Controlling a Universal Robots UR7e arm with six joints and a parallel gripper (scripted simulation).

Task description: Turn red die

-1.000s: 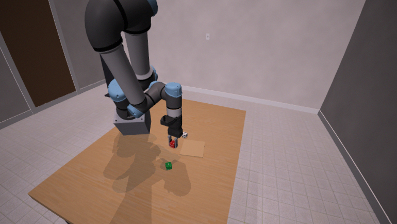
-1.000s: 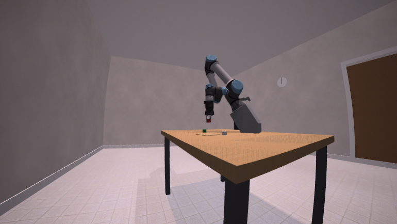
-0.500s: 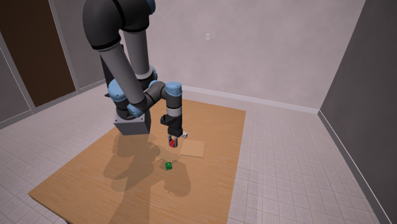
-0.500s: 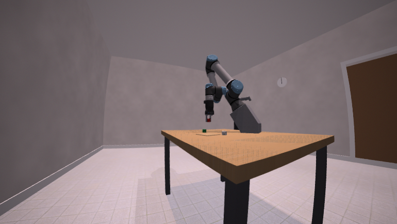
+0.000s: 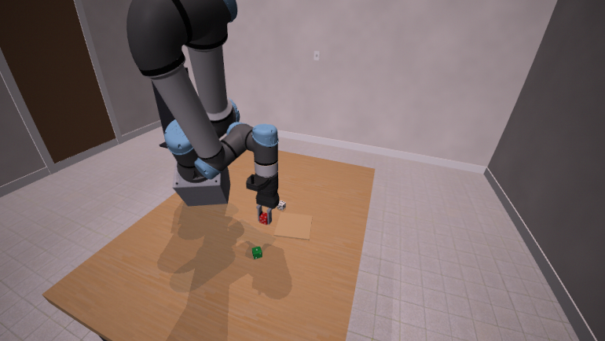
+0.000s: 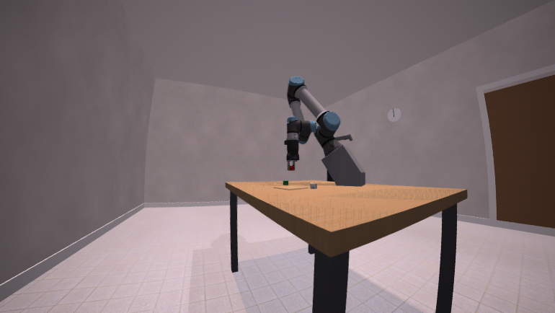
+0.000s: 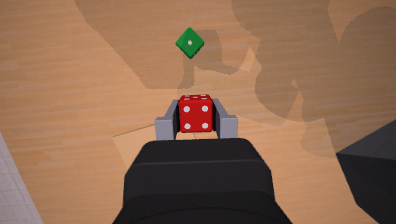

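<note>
The tan mat lies 7 cm ahead of my hand, 12 cm to the left of it and 12 cm below it. The rest, counted from my hand: red die right at my hand; then white die 3 cm behind, 21 cm to the left, 10 cm below; then green die 7 cm to the right, 10 cm below.
</note>
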